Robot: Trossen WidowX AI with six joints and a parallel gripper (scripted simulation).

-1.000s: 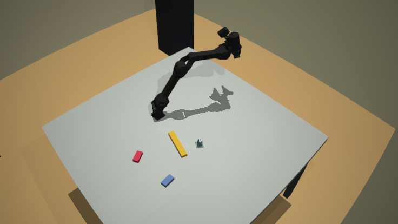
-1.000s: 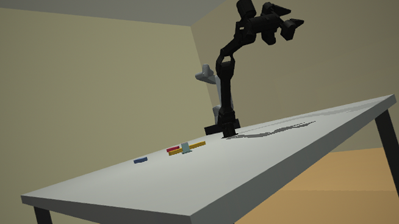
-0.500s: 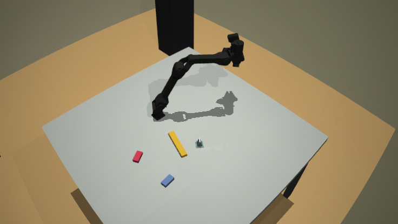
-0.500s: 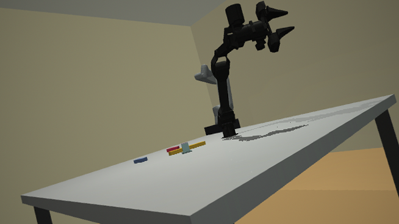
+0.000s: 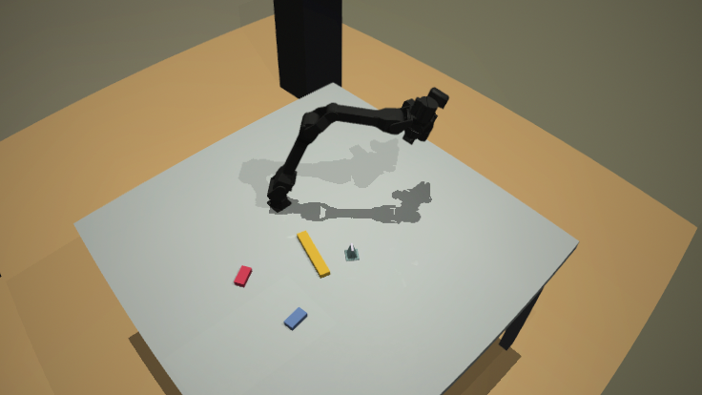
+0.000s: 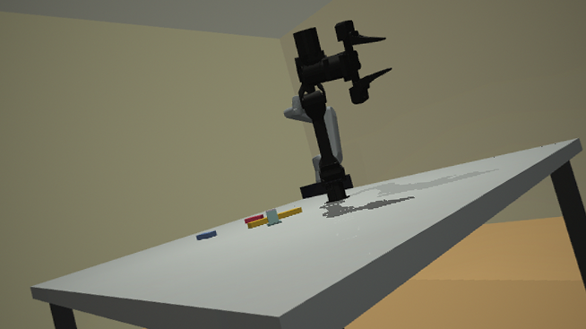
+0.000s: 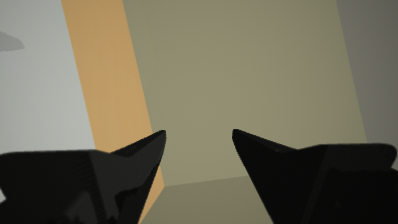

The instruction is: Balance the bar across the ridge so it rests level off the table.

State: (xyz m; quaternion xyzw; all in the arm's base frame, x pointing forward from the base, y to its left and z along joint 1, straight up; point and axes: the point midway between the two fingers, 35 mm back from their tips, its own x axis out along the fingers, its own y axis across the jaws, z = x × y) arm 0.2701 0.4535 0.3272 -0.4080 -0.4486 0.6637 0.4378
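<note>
Right now my gripper tip is 550 mm to the left of the yellow bar, 310 mm above it and 10 mm past it. From my gripper tip the other things lie so: red block (770 mm to the right, 310 mm below, 80 mm behind); blue block (740 mm to the right, 310 mm below, 140 mm ahead).
</note>
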